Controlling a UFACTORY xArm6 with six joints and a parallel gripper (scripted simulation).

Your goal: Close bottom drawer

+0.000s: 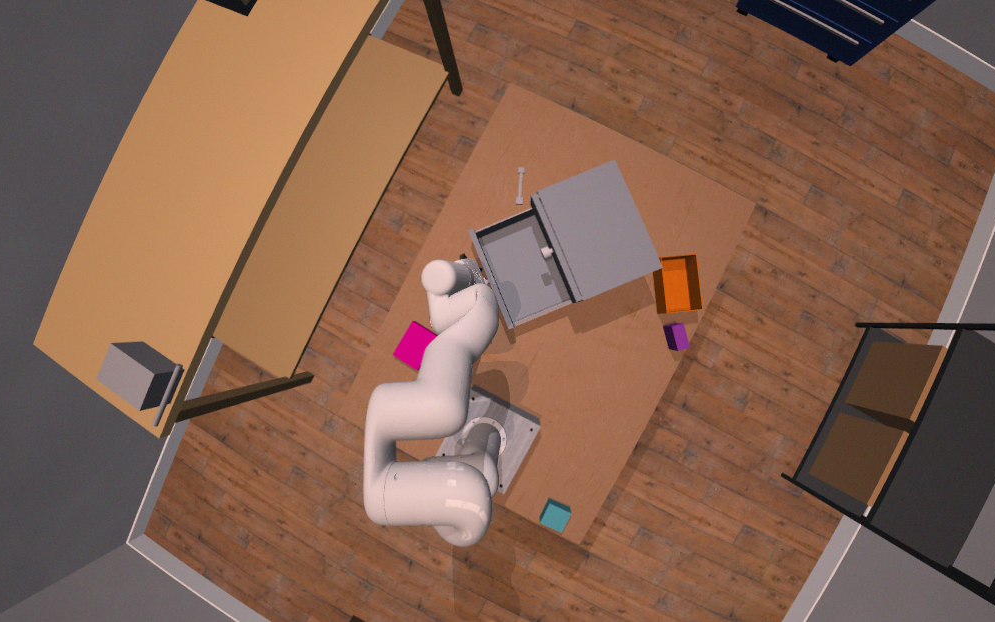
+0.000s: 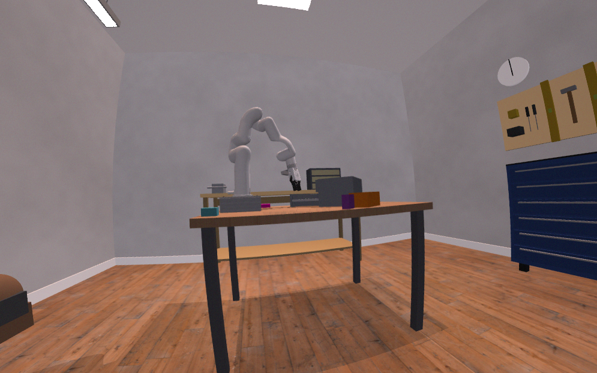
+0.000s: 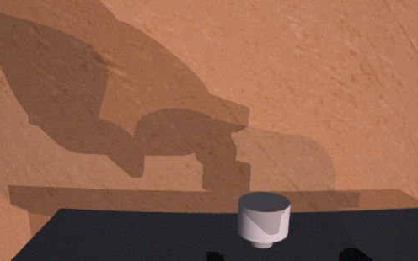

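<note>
The bottom drawer lies 100 mm ahead of my hand, 80 mm to the right of it and 110 mm below it. Also, from my hand: magenta block: 260 mm behind, 100 mm to the left, 120 mm below; white bar: 330 mm ahead, 50 mm to the left, 130 mm below; grey cabinet: 180 mm ahead, 150 mm to the right, 60 mm below.
</note>
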